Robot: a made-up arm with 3 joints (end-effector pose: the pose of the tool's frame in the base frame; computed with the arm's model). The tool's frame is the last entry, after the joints. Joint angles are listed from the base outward.
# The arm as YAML. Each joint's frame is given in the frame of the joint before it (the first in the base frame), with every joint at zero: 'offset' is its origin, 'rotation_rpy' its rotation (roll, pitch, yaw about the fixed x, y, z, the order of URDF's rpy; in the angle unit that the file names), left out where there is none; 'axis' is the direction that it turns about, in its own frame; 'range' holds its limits. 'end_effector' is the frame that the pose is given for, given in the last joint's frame.
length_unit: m
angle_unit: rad
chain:
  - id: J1
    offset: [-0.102, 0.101, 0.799]
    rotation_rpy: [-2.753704, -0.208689, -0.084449]
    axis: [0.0, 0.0, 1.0]
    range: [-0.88, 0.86]
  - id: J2
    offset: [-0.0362, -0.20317, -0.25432]
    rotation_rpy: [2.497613, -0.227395, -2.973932]
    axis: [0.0, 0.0, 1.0]
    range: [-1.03, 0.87]
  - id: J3
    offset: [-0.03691, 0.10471, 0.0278]
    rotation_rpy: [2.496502, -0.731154, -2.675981]
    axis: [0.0, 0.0, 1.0]
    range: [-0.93, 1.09]
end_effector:
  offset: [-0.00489, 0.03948, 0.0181]
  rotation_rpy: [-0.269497, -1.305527, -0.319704]
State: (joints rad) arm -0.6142 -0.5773 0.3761
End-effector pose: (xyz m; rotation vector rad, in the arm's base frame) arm -0.2582 0.0634 0.9381 -2.7359 -0.1955 0.4805
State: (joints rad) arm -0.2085 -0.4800 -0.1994
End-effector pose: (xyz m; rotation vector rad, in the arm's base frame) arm -0.2196 0.0829 0.9718 3.0624 0.0820 -0.4566
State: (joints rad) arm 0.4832 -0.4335 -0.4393
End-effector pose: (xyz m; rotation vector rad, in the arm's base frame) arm -0.1659 0.1017 1.0015 2.9365 -0.6212 -0.8292
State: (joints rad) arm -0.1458 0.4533 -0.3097
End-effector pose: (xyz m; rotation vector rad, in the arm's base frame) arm -0.1103 0.0873 1.0670 2.5080 0.4595 0.6341
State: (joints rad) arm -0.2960 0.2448 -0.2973
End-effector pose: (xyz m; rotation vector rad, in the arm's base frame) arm -0.1373 0.0843 1.0392 2.5960 0.5513 0.5109
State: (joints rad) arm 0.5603 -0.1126 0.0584
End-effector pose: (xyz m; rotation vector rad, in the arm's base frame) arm -0.1290 0.0837 1.0011 -2.7522 0.8301 0.3853
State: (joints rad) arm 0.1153 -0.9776 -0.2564
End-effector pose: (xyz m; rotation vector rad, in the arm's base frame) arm -0.2620 0.1437 0.9874 -2.5873 0.5149 1.1248
